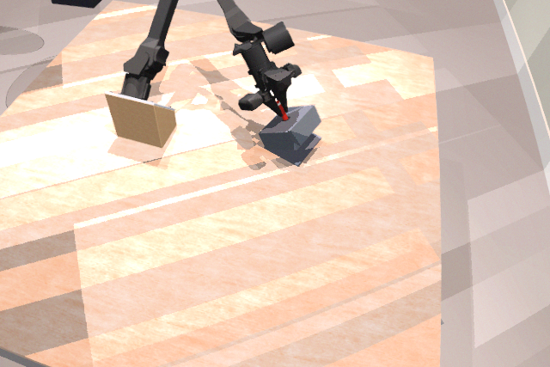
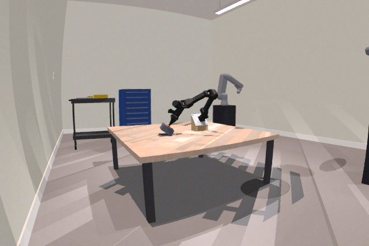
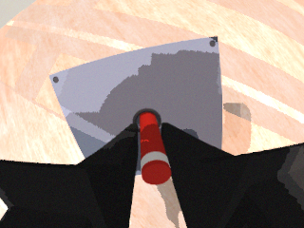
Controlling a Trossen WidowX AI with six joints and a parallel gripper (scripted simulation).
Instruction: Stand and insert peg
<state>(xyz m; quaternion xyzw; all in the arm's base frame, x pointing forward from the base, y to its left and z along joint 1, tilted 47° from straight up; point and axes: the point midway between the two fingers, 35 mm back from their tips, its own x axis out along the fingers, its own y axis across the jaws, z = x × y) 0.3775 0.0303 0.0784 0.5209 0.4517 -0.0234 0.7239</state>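
The red peg is 1 cm behind my gripper tip, 1 cm to the left of it and 1 cm above it. Round my gripper tip: grey sloped panel: 2 cm ahead, 1 cm to the right, 4 cm below.
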